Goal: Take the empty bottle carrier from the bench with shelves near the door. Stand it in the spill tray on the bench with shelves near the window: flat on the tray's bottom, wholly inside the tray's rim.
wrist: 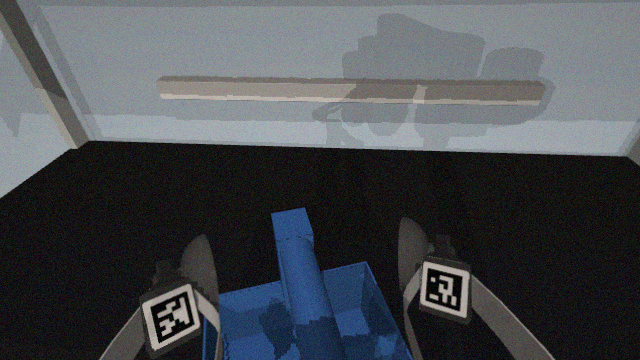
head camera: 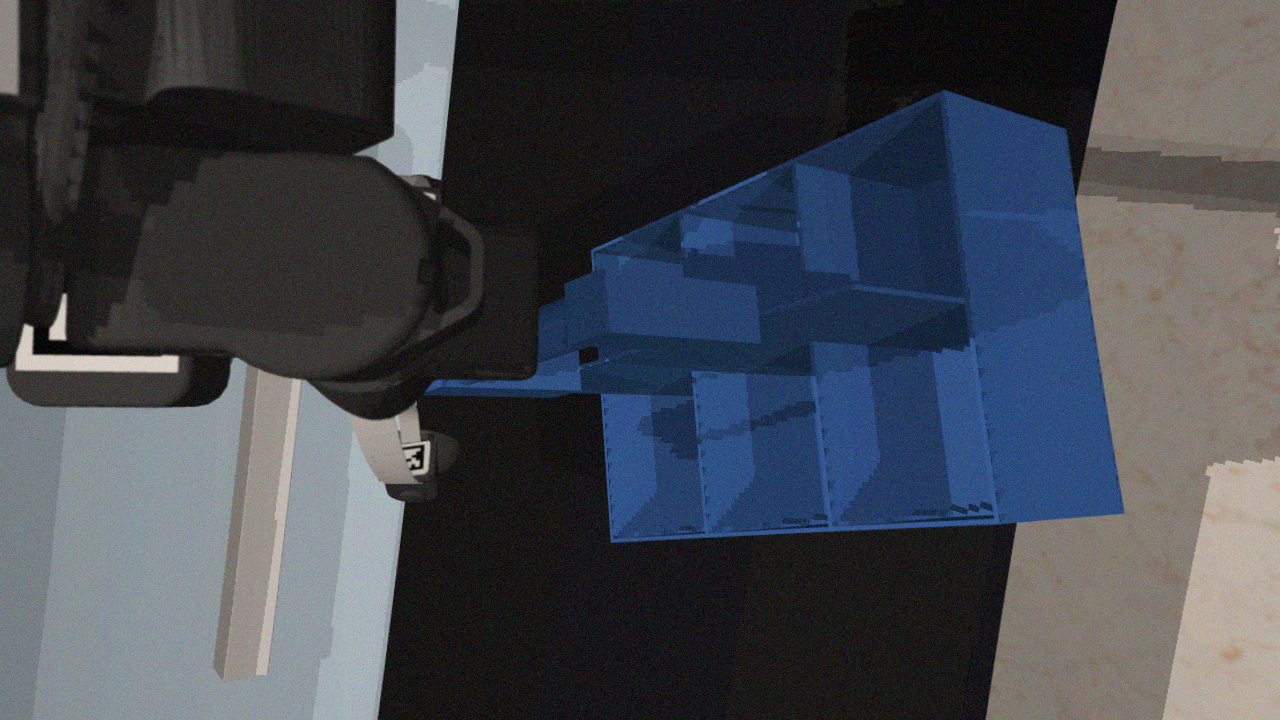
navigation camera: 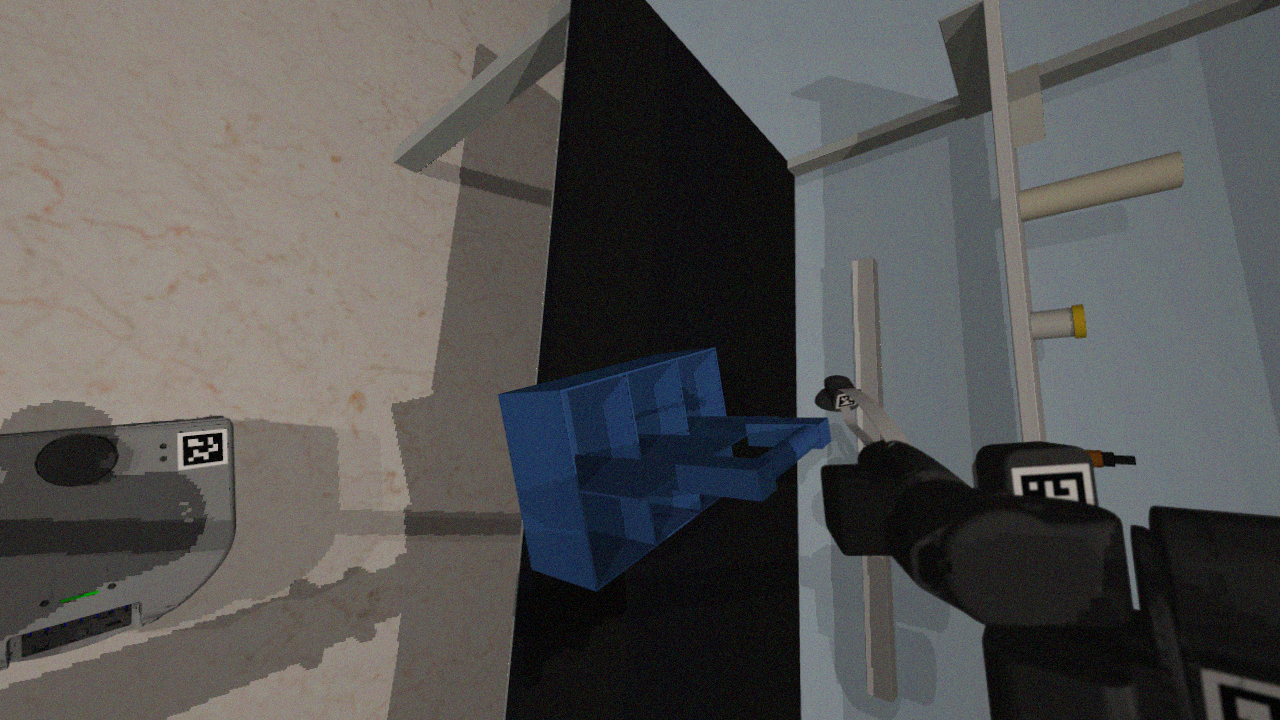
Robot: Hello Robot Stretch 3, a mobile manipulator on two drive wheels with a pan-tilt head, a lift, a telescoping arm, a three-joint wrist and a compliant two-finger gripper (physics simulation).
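Places are measured from the robot's base along level axes (x ahead, y left, z up), in millimetres.
Pixels of known places: gripper, between the fingertips: point(navigation camera: 838, 451); robot's base, origin of its link: point(navigation camera: 79, 456).
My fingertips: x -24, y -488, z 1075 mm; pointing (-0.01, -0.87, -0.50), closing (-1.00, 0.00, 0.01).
For each thing: its top centre in the pictures, then the offset to it from my fingertips. "pt": a spot on its surface instead. Level surfaces: height alone.
- empty blue bottle carrier, centre of its top: point(head camera: 497, 339) point(navigation camera: 799, 453) 2 mm back, 16 mm left, 32 mm down
- black bench top, height of its surface: 313 mm down
- pale strip, a spot on its surface: point(head camera: 255, 537) point(navigation camera: 867, 323) pt 175 mm ahead, 643 mm right, 132 mm down
- cream cylinder, a spot on its surface: point(navigation camera: 1100, 185) pt 333 mm ahead, 542 mm right, 240 mm up
- yellow-capped container, a spot on its surface: point(navigation camera: 1054, 324) pt 124 mm ahead, 472 mm right, 171 mm up
- marbled floor, height of its surface: 1074 mm down
The empty blue bottle carrier point(head camera: 1029, 313) point(navigation camera: 547, 483) point(wrist: 350, 285) stands upright on the black bench top point(head camera: 537, 626) point(navigation camera: 662, 223) point(wrist: 125, 200), near its front edge. Its compartments hold no bottles. Its raised handle point(head camera: 680, 300) point(navigation camera: 796, 445) point(wrist: 306, 280) points up toward the gripper. My gripper point(navigation camera: 834, 452) point(wrist: 307, 251) is open, with its fingers spread on either side of the handle's line in the wrist view and not touching it. In the navigation view it is just above the handle. One finger is hidden behind the wrist in the head and navigation views. The spill tray does not show.
A pale strip point(head camera: 255, 537) point(navigation camera: 865, 313) point(wrist: 260, 90) runs along the blue-grey wall behind the bench. A shelf point(navigation camera: 1006, 179) bears a cream cylinder point(navigation camera: 1100, 185) and a yellow-capped container point(navigation camera: 1054, 324). My base point(navigation camera: 116, 537) is on the marbled floor point(navigation camera: 268, 223).
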